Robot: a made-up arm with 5 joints.
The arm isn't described. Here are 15 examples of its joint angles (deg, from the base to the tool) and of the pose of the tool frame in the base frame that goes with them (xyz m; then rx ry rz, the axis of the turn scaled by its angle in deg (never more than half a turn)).
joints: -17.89 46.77 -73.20 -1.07 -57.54
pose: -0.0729 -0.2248 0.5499 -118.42 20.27 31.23
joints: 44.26 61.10 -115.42 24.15 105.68
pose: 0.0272 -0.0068 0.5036 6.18 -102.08 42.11
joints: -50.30 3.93 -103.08 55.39 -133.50
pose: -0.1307 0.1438 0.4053 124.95 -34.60 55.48
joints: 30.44 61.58 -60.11 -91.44 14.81
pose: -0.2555 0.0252 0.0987 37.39 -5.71 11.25
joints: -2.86 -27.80 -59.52 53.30 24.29
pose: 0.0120 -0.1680 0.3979 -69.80 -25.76 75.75
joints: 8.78 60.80 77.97 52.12 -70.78
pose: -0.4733 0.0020 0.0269 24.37 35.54 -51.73
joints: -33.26 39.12 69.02 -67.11 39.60
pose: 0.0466 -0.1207 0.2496 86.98 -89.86 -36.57
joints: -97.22 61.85 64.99 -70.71 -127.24
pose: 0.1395 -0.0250 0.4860 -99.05 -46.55 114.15
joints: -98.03 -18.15 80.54 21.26 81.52
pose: -0.2342 -0.5530 0.4715 23.87 160.54 55.38
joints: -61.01 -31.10 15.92 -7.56 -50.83
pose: -0.3011 -0.4647 0.5027 -78.65 33.44 -7.95
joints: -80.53 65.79 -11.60 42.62 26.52
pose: -0.2056 -0.3445 0.6717 58.21 169.05 2.36
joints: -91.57 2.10 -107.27 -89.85 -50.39
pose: -0.0514 -0.3588 0.5869 -92.51 110.25 20.01
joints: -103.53 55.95 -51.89 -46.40 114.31
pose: 0.0255 -0.0091 0.6460 38.61 -119.97 91.11
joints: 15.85 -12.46 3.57 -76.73 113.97
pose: -0.3944 -0.0249 0.1142 12.32 -33.89 -119.27
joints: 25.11 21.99 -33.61 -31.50 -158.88
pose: -0.2595 -0.2519 0.2064 -27.41 125.22 113.71
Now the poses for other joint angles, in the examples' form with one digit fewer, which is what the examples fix.
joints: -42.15 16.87 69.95 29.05 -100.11
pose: -0.405 -0.407 0.153 -18.6 40.3 -20.4
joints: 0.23 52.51 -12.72 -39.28 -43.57
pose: -0.143 -0.280 0.151 -21.7 -9.6 25.9
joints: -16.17 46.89 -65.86 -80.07 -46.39
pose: -0.117 -0.279 0.168 -35.6 35.7 71.8
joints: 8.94 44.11 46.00 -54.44 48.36
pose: -0.101 -0.088 0.109 58.4 -77.3 -81.6
